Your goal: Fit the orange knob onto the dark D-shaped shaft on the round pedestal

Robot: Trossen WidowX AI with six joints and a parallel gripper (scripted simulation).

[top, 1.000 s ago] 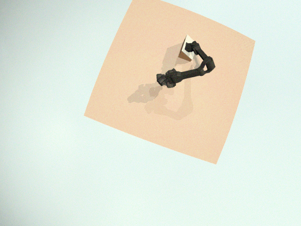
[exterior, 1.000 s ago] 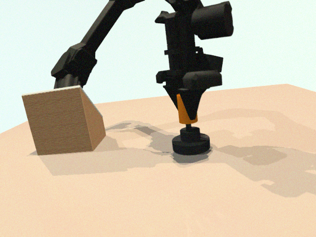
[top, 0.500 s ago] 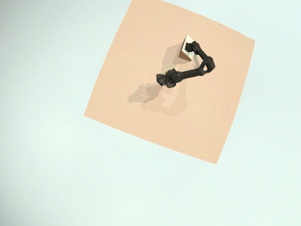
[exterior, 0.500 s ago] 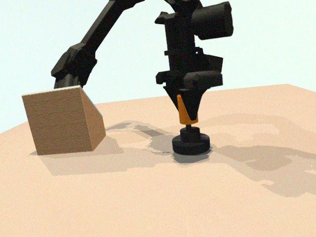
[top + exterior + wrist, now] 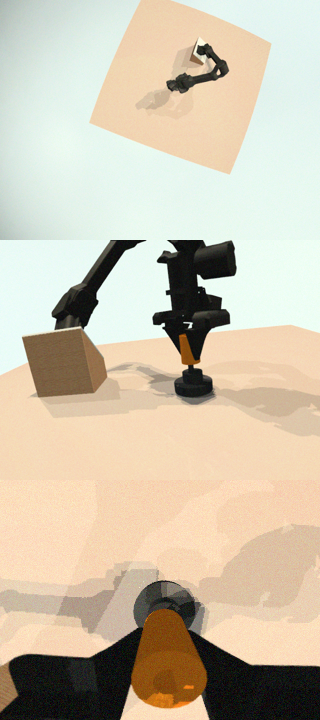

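Now: gripper tip 20 mm below the orange knob. The rest, counted from my gripper tip: round pedestal (40 mm below).
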